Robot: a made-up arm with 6 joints.
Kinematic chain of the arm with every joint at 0, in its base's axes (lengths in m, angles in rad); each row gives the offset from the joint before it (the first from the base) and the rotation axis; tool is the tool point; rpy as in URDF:
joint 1: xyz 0 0 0.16 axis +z
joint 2: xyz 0 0 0 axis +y
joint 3: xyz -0.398 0 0.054 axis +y
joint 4: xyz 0.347 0 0.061 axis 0.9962 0 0.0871
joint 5: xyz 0 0 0 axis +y
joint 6: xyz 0.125 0 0.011 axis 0.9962 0 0.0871
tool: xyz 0 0 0 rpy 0 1.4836 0
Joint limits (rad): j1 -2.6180..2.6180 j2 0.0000..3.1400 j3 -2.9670..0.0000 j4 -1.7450..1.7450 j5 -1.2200..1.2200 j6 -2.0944..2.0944
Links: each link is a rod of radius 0.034 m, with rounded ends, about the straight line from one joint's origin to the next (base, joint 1, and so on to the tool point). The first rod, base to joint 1, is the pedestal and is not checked.
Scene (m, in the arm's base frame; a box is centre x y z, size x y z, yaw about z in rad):
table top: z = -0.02
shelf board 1: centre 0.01 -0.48 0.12 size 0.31 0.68 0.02 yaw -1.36
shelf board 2: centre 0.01 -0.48 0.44 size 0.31 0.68 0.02 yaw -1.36
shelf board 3: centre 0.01 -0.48 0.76 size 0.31 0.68 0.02 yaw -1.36
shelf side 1: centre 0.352 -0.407 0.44 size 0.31 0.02 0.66 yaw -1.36
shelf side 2: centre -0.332 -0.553 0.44 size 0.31 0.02 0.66 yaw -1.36
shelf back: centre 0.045 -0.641 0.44 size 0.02 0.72 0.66 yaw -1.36
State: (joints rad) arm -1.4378 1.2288 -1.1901 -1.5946 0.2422 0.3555
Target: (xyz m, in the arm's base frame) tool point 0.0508 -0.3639 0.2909
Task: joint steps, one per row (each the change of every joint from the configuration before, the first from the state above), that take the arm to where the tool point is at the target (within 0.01 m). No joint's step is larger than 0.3 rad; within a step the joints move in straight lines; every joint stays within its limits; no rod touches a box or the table.
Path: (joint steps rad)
1: -0.0210 -0.2408 0.1499 0.0139 0.0284 0.0000
2: -0.0211 -0.2408 0.1498 0.0139 0.0284 0.0000
3: 0.0470 0.0117 0.2218 0.0127 -0.0176 0.0000
4: 0.0470 0.0117 0.2217 0.0127 -0.0176 0.0000
5: 0.0469 0.0116 0.2218 0.0127 -0.0177 0.0000
6: -0.0099 0.2973 -0.1976 -0.0164 -0.0147 0.0000
7: -0.0099 0.2973 -0.1976 -0.0165 -0.0148 0.0000

